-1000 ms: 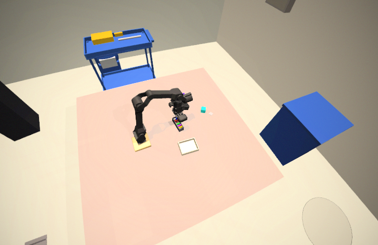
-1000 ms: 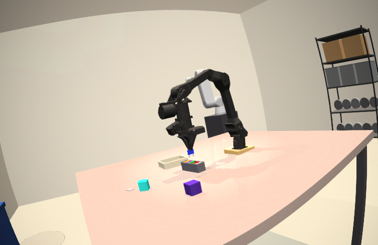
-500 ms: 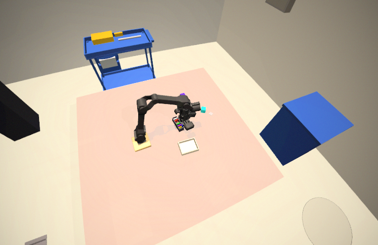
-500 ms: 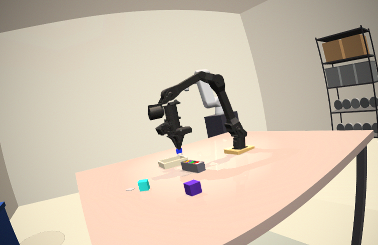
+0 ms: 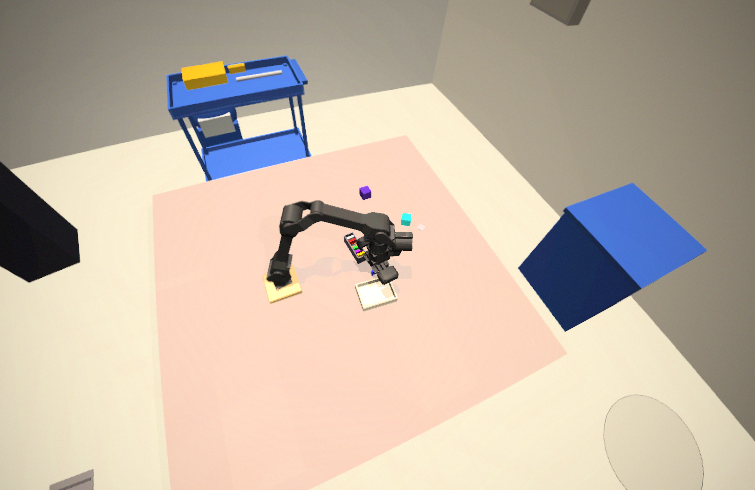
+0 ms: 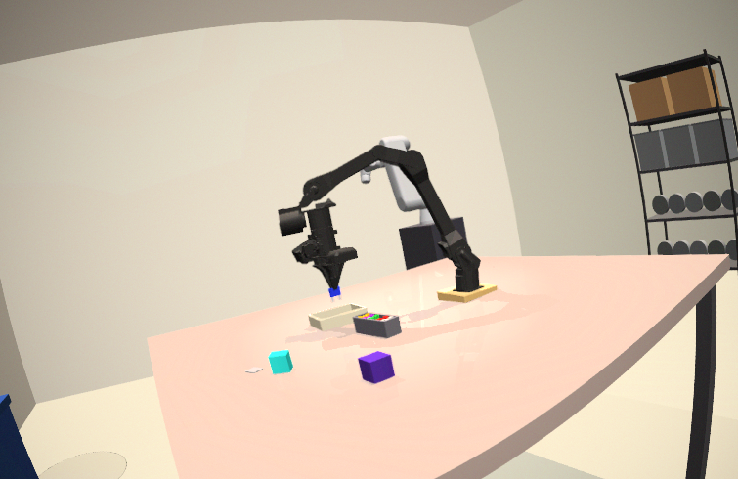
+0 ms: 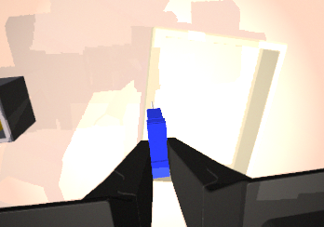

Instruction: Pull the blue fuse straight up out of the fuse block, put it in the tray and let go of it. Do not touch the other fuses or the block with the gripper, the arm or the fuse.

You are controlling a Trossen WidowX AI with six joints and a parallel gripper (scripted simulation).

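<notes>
Right now my gripper tip is 2 cm past the cream tray, 4 cm to the left of it and 9 cm above it. The rest, counted from my gripper tip: magenta fuse 1 cm ahead, 14 cm to the left, 7 cm below; then blue fuse 1 cm below; then yellow fuse 1 cm ahead, 12 cm to the left, 7 cm below.
</notes>
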